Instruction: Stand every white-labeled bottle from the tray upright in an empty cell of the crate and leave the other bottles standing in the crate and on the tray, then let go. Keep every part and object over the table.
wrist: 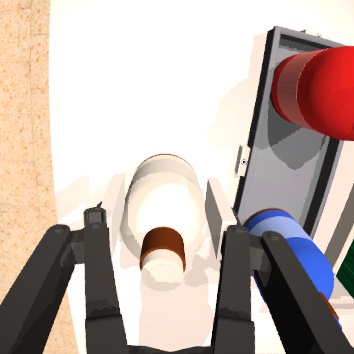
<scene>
my gripper: 165, 191
blue bottle: 315, 263
white bottle: 163, 224
</scene>
